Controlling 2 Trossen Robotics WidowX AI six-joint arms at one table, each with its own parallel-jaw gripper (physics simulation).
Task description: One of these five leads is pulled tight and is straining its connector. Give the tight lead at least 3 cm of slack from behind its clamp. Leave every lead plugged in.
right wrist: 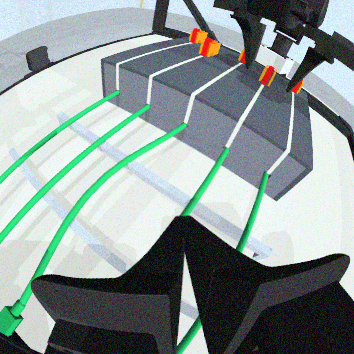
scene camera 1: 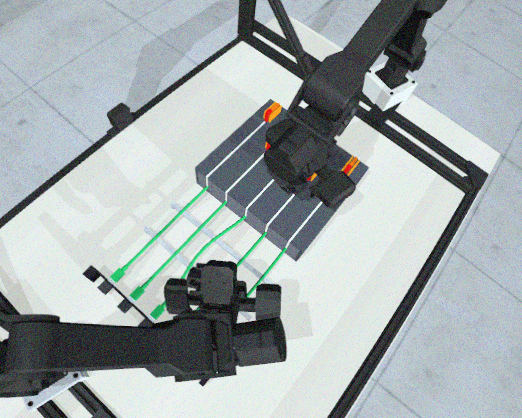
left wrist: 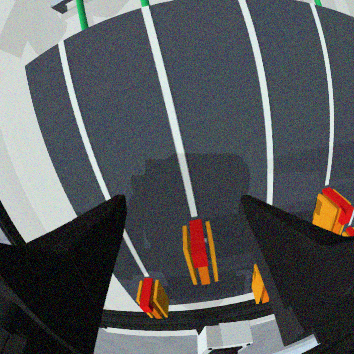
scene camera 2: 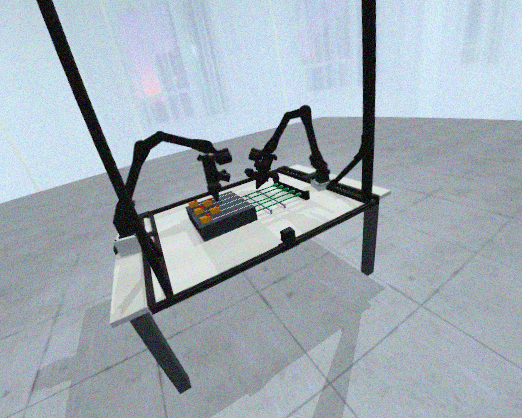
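Pixels of known places: left gripper, fingertip midpoint: (right wrist: 267, 78) (left wrist: 184, 203) (scene camera 2: 216, 198); right gripper, fingertip midpoint: (right wrist: 182, 222) (scene camera 2: 256, 188); left arm's base, origin of the base link: (right wrist: 277, 52) (scene camera 1: 391, 77) (left wrist: 223, 350) (scene camera 2: 128, 233); right arm's base, origin of the base link: (scene camera 2: 322, 180).
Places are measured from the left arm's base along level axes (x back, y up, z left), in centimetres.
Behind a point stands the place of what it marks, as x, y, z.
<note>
Five green leads run from a connector bar (scene camera 1: 91, 273) @[-81.9, -3.8, 5.5] (scene camera 2: 304, 194) @[-81.0, -5.0, 5.8] to a dark block (scene camera 1: 240, 165) @[-46.8, -1.0, 1.9] (scene camera 2: 230, 228) (left wrist: 120, 100) @[-44.1, -1.0, 16.7] (right wrist: 167, 100) @[-51.8, -3.2, 8.1], where their white ends reach orange-and-red clamps. The middle lead (scene camera 1: 207, 245) @[-60.9, -5.0, 11.9] (right wrist: 102, 177) @[-61.7, -5.0, 12.1] curves; its neighbour, the fourth lead (scene camera 1: 252, 249) @[-53.9, -5.0, 17.4] (left wrist: 172, 120) @[-43.1, -1.0, 13.8] (right wrist: 207, 182) @[-54.6, -5.0, 17.5], looks straight. My left gripper (scene camera 2: 215, 196) @[-39.3, 0.8, 12.9] (left wrist: 184, 203) @[-39.3, 0.8, 12.9] (right wrist: 267, 78) @[-39.3, 0.8, 12.9] is open above the block, its fingers either side of the fourth lead's clamp (left wrist: 198, 245) @[-36.9, 1.4, 11.9] in its wrist view. My right gripper (scene camera 2: 259, 186) @[-60.2, -1.6, 19.3] (right wrist: 182, 222) @[-60.2, -1.6, 19.3] is shut and empty, its tips over the fourth lead, hiding part of it.
Neighbouring clamps (left wrist: 152, 297) @[-28.8, 0.6, 14.6] (left wrist: 334, 212) @[-39.2, 1.3, 2.5] stand on both sides of the left fingers. Pale bluish strips (right wrist: 165, 185) @[-57.6, -5.5, 15.4] cross under the leads. Green connectors (scene camera 1: 117, 274) @[-78.1, -4.6, 7.9] (right wrist: 9, 320) @[-74.4, -4.6, 18.1] sit at the bar. A small black box (scene camera 1: 120, 116) @[-62.0, -3.0, -23.8] (scene camera 2: 287, 235) @[-61.4, -3.5, -26.6] (right wrist: 37, 58) @[-61.9, -4.3, -23.7] stands on the table's edge rail.
</note>
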